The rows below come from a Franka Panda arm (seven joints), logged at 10 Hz.
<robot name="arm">
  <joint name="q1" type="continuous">
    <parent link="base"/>
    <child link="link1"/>
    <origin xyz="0 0 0.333" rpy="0 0 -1.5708"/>
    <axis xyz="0 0 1"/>
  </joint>
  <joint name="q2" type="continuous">
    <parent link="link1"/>
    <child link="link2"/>
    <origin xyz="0 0 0" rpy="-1.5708 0 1.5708"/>
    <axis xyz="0 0 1"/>
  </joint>
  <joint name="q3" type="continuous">
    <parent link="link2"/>
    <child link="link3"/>
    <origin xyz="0 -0.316 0" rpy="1.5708 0 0"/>
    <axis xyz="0 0 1"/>
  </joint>
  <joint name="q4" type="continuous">
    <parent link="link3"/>
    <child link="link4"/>
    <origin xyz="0.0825 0 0" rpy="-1.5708 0 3.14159"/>
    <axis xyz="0 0 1"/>
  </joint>
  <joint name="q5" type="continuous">
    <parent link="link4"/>
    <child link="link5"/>
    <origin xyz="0.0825 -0.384 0" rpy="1.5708 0 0"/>
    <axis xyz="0 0 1"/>
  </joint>
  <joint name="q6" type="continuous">
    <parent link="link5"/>
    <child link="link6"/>
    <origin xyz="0 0 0" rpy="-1.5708 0 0"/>
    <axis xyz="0 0 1"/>
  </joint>
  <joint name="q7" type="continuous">
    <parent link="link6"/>
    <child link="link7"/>
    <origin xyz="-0.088 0 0" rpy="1.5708 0 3.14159"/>
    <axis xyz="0 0 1"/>
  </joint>
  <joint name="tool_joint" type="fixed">
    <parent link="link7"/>
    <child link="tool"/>
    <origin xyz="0 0 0.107"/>
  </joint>
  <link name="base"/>
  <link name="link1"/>
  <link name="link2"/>
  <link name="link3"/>
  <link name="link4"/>
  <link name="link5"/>
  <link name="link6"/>
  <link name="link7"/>
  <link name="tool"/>
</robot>
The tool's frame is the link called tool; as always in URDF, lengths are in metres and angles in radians. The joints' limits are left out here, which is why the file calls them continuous.
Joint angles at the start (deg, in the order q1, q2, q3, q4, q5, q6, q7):
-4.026 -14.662 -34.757 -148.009 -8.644 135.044 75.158
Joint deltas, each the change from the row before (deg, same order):
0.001 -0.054 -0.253 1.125 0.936 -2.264 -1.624
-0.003 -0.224 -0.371 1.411 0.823 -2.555 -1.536
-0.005 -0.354 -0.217 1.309 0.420 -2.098 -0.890
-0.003 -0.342 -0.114 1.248 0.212 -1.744 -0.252
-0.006 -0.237 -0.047 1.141 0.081 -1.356 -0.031
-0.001 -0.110 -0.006 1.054 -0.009 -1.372 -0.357
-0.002 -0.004 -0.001 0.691 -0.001 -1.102 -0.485
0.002 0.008 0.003 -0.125 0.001 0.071 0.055
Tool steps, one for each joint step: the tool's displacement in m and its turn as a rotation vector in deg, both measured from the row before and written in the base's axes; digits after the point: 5 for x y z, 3 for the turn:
-0.00025 -0.00365 0.00471 1.140 0.575 0.658
-0.00035 -0.00504 0.00740 1.126 0.407 0.541
0.00035 -0.00421 0.00844 0.669 0.134 0.332
0.00089 -0.00372 0.00866 0.361 0.022 -0.068
0.00124 -0.00333 0.00794 0.117 -0.041 -0.150
0.00106 -0.00266 0.00660 0.122 0.170 0.289
0.00038 -0.00145 0.00366 0.208 0.317 0.452
-0.00024 0.00044 -0.00089 0.036 0.051 -0.036

